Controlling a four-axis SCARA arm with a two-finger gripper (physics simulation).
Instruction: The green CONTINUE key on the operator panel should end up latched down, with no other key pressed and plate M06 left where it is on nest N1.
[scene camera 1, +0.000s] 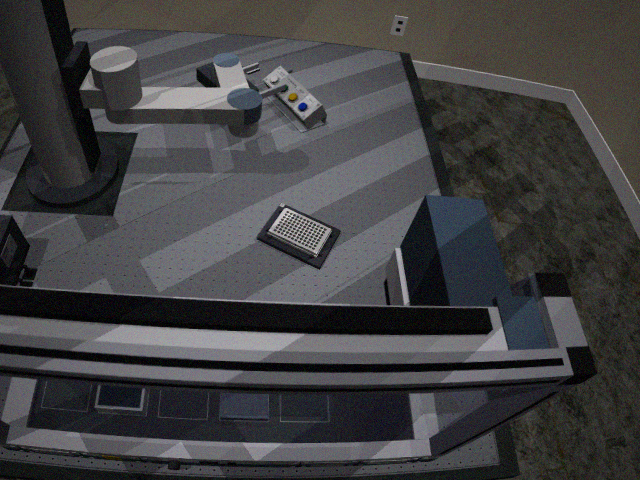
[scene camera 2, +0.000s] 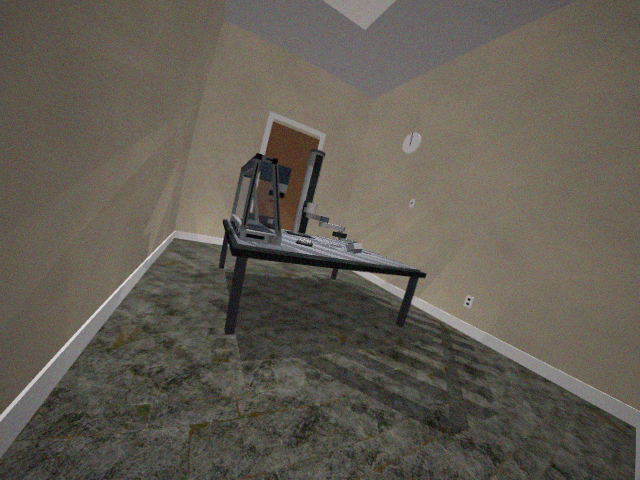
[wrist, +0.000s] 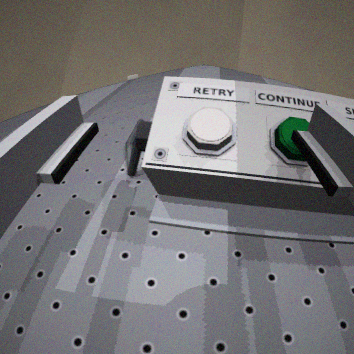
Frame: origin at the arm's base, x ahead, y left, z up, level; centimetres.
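Where they show: gripper, fingertip midpoint: (scene camera 1: 270, 75) (scene camera 2: 355, 242) (wrist: 194, 112); arm's base at its link origin: (scene camera 1: 73, 172) (scene camera 2: 298, 235).
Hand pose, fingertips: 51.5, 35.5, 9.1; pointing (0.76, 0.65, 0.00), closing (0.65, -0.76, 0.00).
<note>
Things, the pixels of their top centre, and the offset from my fingertips, as dx, dy, dz. "pt": a spot on its surface instead.
- operator panel at its top centre: (wrist: 330, 100) (scene camera 1: 295, 85) (scene camera 2: 355, 242) +7.3, -5.0, +0.6
- white RETRY key at its top centre: (wrist: 210, 111) (scene camera 1: 275, 76) +1.3, -0.1, -0.3
- yellow key at its top centre: (scene camera 1: 293, 94) +6.9, -8.3, -0.3
- blue key at its top centre: (scene camera 1: 303, 104) +9.7, -12.5, -0.3
- Plate M06 at its top centre: (scene camera 1: 300, 229) +8.8, -53.6, -5.2
- dark nest N1 at a spot on its surface: (scene camera 1: 318, 262) pt +13.0, -61.5, -6.6
- blue box-shaped unit at a spot on its surface: (scene camera 1: 454, 248) pt +20.4, -89.9, +41.0
- dark bracket at a spot on its surface: (wrist: 133, 150) pt -0.2, +5.7, -4.6
The operator panel (scene camera 1: 315, 118) (scene camera 2: 354, 247) (wrist: 250, 156) stands on the table. Its green CONTINUE key (scene camera 1: 284, 88) (wrist: 290, 136) shows a raised rim of side wall and does not look latched down. The white RETRY key (scene camera 1: 274, 80) (wrist: 210, 127) stands raised; a yellow key (scene camera 1: 293, 96) and a blue key (scene camera 1: 302, 106) follow in the row. My gripper (wrist: 194, 112) is open and empty; its right finger covers part of the green key in the wrist view, and contact cannot be told. Plate M06 (scene camera 1: 299, 230) lies on the dark nest N1 (scene camera 1: 318, 262).
The arm (scene camera 1: 170, 100) reaches over the table from its column (scene camera 1: 49, 103). A blue box-shaped unit (scene camera 1: 454, 248) stands at the right table edge. A framed enclosure (scene camera 1: 258, 338) (scene camera 2: 277, 206) crosses the front. A dark bracket (wrist: 133, 150) is beside the panel's left end.
</note>
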